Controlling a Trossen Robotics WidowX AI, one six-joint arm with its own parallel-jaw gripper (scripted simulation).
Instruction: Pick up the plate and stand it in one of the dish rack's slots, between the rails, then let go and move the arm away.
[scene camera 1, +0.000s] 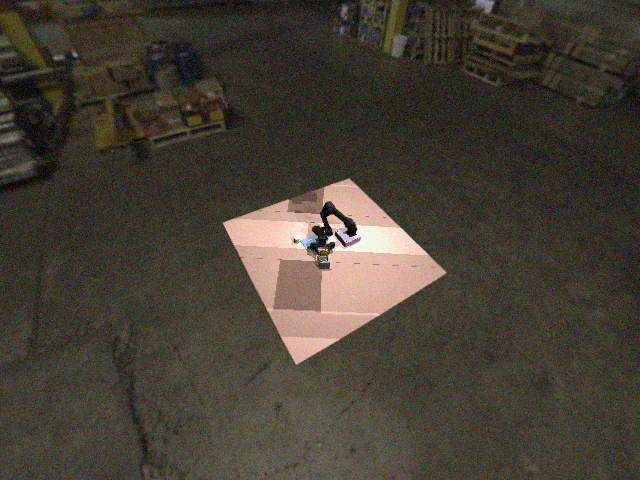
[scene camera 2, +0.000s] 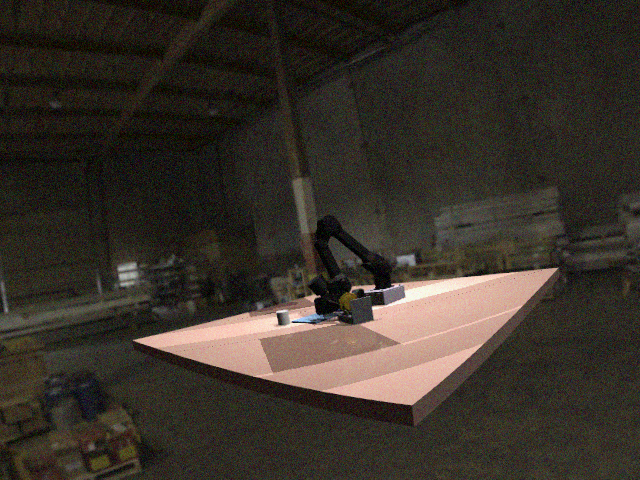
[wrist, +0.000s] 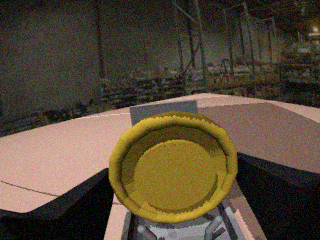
My gripper (scene camera 2: 349, 303) holds a yellow plate (wrist: 174, 167).
My gripper shows as well in the wrist view (wrist: 173, 168).
